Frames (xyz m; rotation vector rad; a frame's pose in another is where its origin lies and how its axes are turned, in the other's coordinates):
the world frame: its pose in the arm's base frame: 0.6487 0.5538 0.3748 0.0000 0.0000 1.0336
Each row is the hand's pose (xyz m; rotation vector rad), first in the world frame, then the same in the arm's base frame.
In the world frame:
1: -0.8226 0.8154 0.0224 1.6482 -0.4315 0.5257
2: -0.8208 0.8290 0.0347 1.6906 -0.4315 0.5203
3: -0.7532 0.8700 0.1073 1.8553 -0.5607 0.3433
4: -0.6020 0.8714 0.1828 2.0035 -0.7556 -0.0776
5: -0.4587 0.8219 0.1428 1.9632 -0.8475 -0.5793
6: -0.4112 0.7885 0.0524 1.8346 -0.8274 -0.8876
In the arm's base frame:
1: -0.4728 0.2643 0.3972 1.7899 0.4776 1.2704
2: -0.4836 0.2728 0.4095 1.8282 0.4999 1.2505
3: -0.4842 0.3519 0.4821 2.0141 0.4574 1.0069
4: -0.4080 0.4825 0.5576 2.1601 0.3401 0.5210
5: -0.2922 0.5803 0.5176 2.0724 0.2274 0.0418
6: -0.2392 0.6040 0.4272 1.9037 0.1778 -0.2073

